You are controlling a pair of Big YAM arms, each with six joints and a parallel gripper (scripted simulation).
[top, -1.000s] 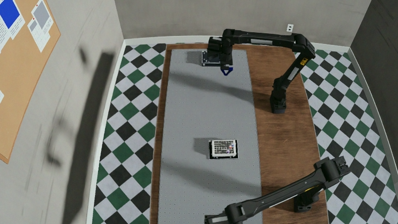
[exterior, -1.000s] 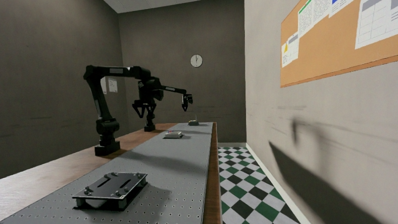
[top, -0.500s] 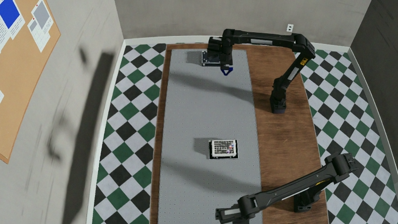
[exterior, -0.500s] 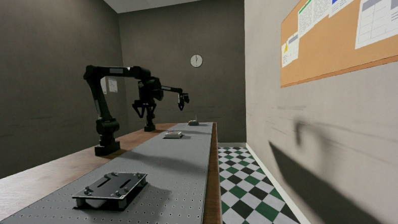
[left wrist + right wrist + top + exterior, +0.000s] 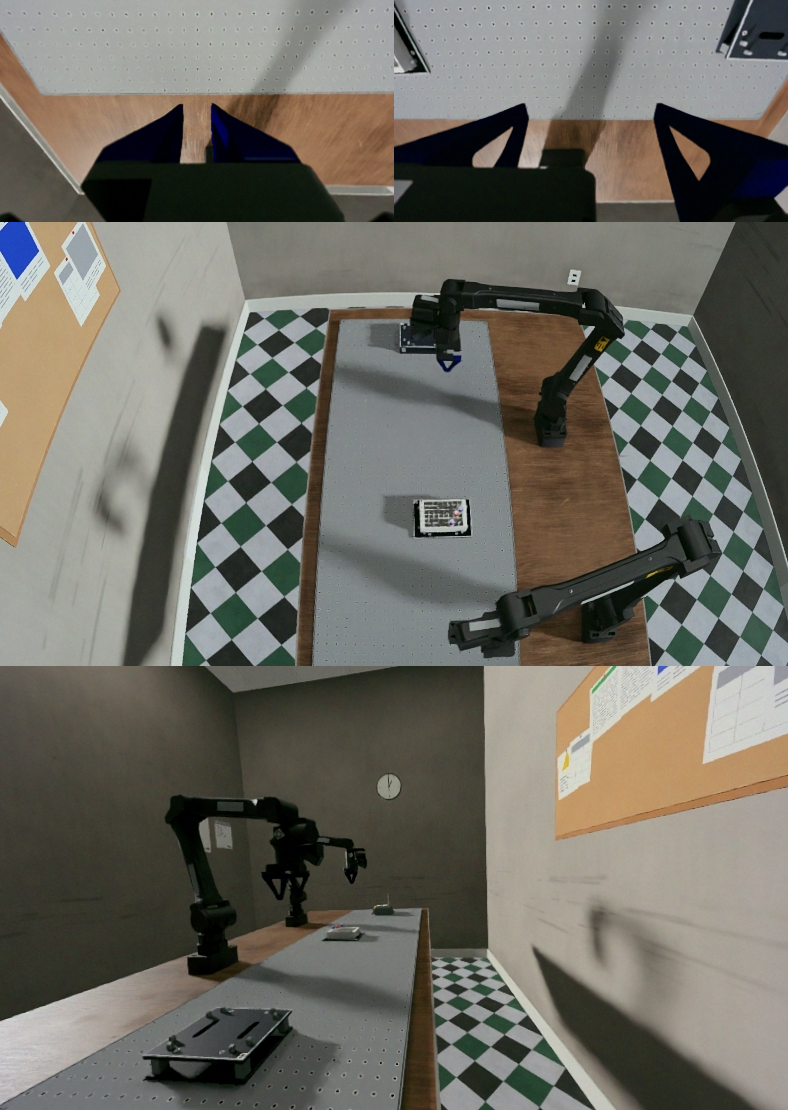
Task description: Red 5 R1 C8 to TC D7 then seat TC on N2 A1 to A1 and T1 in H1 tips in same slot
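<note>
Right now the white well rack is 6 cm ahead of my right hand, 39 cm to the left of it and 22 cm below it. The rest, counted from my right hand: black raised nest (2 cm ahead, 30 cm to the right, 21 cm below).
</note>
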